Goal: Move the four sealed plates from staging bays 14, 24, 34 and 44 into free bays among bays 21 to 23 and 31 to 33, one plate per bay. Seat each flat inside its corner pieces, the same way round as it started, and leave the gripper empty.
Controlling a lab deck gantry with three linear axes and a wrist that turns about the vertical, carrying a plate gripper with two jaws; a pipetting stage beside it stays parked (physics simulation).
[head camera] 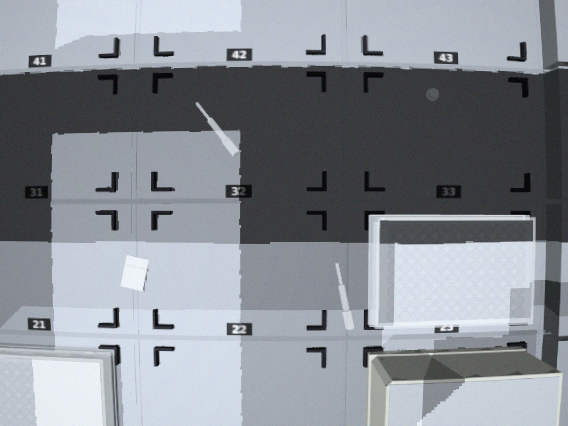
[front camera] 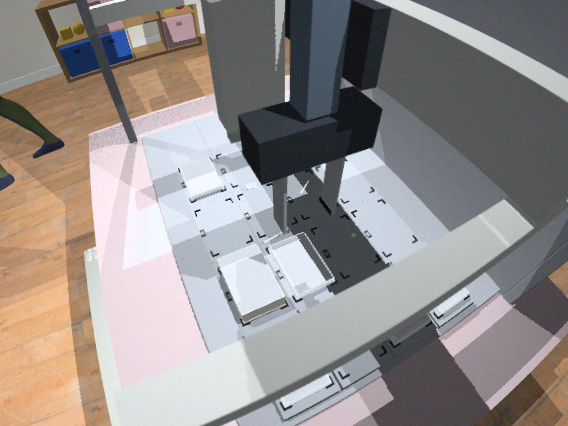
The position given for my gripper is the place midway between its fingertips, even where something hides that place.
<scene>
my gripper: front camera 304, 215; not seen in the head camera view (out of frame)
box: head camera 506, 378; front camera 254, 289
same spot on bay 22: point(front camera: 258, 202) = point(head camera: 206, 280)
same spot on bay 21: point(front camera: 238, 172) = point(head camera: 64, 285)
</scene>
